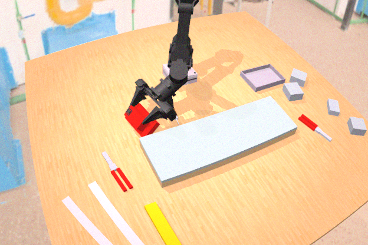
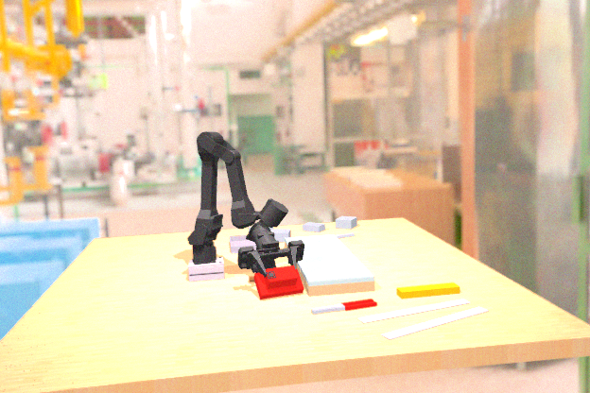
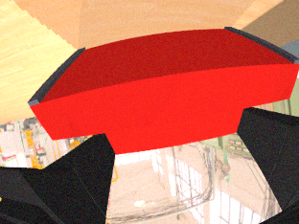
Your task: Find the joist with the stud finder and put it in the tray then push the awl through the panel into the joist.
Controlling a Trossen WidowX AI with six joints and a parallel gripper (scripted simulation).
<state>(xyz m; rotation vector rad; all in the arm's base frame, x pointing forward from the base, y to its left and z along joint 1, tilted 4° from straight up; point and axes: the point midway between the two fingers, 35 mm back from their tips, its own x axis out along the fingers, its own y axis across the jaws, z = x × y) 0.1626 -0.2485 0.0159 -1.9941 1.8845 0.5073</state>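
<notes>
Now: the red stud finder 20 mm behind my gripper tip and 10 mm below it. Also, from my gripper tip: awl 20 mm ahead, 140 mm to the left, 60 mm below; yellow strip 360 mm ahead, 130 mm to the right, 60 mm below; lilac tray 30 mm ahead, 580 mm to the left, 50 mm below.
</notes>
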